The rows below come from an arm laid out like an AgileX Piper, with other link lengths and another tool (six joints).
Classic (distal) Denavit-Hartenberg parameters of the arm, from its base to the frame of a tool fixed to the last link. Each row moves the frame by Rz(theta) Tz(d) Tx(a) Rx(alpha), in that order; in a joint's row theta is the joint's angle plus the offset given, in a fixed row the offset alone. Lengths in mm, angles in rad.
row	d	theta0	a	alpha
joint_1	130.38	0	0	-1.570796
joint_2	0	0.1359	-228.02	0
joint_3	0	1.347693	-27.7	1.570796
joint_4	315.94	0	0	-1.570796
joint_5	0	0	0	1.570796
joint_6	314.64	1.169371	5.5	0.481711
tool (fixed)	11.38	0	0	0
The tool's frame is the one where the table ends.
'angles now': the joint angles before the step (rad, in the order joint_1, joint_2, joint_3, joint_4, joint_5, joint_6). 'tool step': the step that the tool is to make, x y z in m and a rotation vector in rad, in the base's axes. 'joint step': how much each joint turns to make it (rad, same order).
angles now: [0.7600, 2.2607, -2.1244, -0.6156, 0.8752, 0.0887]
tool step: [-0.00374, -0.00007, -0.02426, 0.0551, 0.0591, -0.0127]
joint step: [-0.0272, 0.0000, 0.0390, 0.0783, -0.0386, 0.0017]
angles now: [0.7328, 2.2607, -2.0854, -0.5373, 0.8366, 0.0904]
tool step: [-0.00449, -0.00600, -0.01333, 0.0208, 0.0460, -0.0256]
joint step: [-0.0155, 0.0036, 0.0069, 0.0467, 0.0116, 0.0002]
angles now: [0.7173, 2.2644, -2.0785, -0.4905, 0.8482, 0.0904]
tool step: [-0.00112, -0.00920, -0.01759, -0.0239, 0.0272, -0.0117]
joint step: [-0.0083, 0.0226, 0.0000, 0.0030, 0.0136, -0.0044]
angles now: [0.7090, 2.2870, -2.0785, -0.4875, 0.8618, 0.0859]
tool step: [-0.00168, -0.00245, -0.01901, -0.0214, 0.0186, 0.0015]
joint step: [0.0000, 0.0298, -0.0001, -0.0043, -0.0019, 0.0000]
